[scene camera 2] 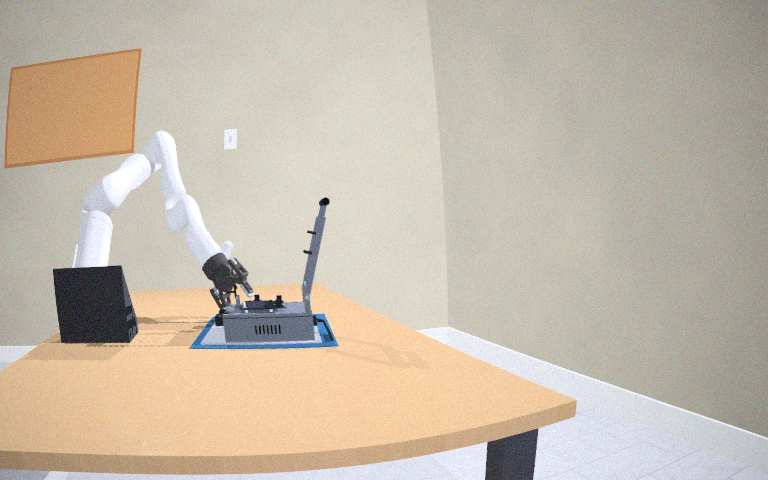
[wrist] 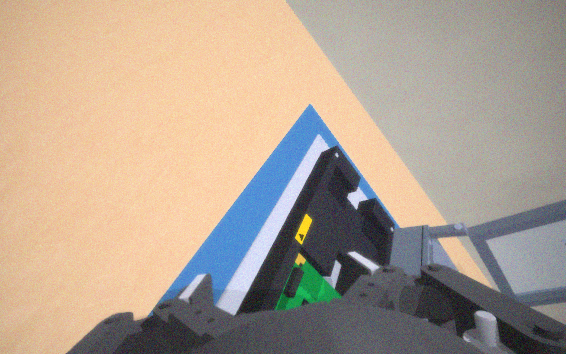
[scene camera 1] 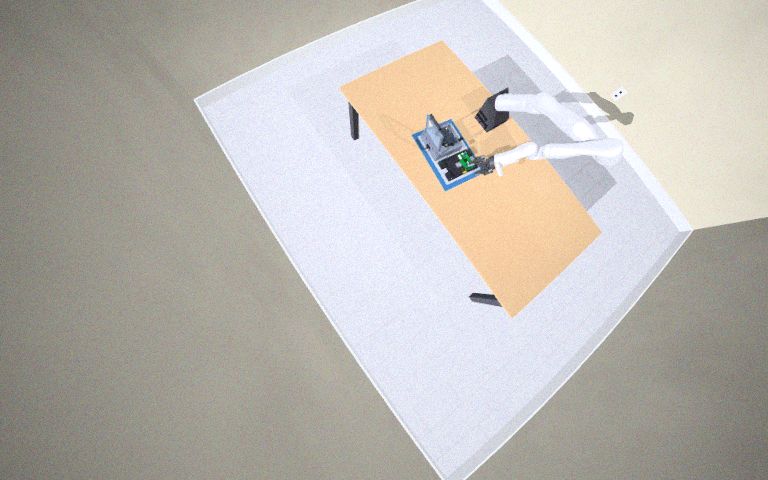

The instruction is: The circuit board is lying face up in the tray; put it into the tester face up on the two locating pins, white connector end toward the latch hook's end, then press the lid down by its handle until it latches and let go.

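The green circuit board lies in the black tray; the gripper body hides its near part in the wrist view. The grey tester stands beside the tray. Its lid is raised, with the black handle at its top. My gripper is open and empty, tilted and low at the board's end of the tray, one fingertip on each side of the tray's long wall. The locating pins and latch hook cannot be made out clearly.
A blue mat lies under the tray and tester on the wooden table. The black robot base stands at the table's edge. The raised lid stands well above the tester body.
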